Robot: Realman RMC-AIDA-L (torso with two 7-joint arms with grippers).
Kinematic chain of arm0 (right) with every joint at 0, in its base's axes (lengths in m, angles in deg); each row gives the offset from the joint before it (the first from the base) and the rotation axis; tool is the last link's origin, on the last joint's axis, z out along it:
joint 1: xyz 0 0 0.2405 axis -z
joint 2: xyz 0 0 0 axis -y
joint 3: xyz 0 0 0.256 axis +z
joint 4: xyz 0 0 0 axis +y
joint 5: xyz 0 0 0.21 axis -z
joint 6: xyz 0 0 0 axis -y
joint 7: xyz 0 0 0.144 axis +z
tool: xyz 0 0 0
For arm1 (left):
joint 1: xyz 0 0 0.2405 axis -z
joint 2: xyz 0 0 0 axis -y
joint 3: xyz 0 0 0.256 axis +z
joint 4: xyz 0 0 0 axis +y
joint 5: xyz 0 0 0.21 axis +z
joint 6: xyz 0 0 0 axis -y
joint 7: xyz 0 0 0.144 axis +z
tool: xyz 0 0 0
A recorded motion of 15 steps. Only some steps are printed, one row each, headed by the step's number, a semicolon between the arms.
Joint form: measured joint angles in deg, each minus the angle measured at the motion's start. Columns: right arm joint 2, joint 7, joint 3, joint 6, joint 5, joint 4, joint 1; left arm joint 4, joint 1, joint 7, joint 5, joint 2, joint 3, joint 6.
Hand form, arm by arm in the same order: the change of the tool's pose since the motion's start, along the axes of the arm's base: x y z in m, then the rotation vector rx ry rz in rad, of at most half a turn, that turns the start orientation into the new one. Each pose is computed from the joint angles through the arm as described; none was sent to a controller.
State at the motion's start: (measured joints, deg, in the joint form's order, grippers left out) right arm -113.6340 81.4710 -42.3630 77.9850 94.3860 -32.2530 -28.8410; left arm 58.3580 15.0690 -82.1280 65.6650 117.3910 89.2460 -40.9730
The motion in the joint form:
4: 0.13 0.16 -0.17 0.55 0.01 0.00 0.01; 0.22 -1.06 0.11 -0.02 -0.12 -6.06 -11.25
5: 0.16 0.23 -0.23 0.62 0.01 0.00 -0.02; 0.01 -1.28 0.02 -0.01 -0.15 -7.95 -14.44
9: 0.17 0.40 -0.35 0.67 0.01 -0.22 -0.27; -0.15 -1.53 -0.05 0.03 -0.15 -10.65 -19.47
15: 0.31 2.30 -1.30 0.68 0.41 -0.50 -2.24; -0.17 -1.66 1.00 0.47 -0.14 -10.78 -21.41
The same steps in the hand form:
4: -0.0007 -0.0009 0.0002 -0.0076 0.0024 0.0062; 0.0026 -0.0102 0.0202 -0.0207 -0.0818 -0.0846
5: -0.0010 -0.0008 0.0002 -0.0094 0.0027 0.0073; 0.0020 -0.0133 0.0262 -0.0255 -0.1055 -0.1048
9: -0.0032 0.0006 0.0007 -0.0104 0.0019 0.0135; 0.0031 -0.0189 0.0348 -0.0353 -0.1401 -0.1451
15: -0.0166 0.0095 -0.0009 -0.0379 0.0046 0.0353; 0.0048 -0.0230 0.0335 -0.0481 -0.1312 -0.1787

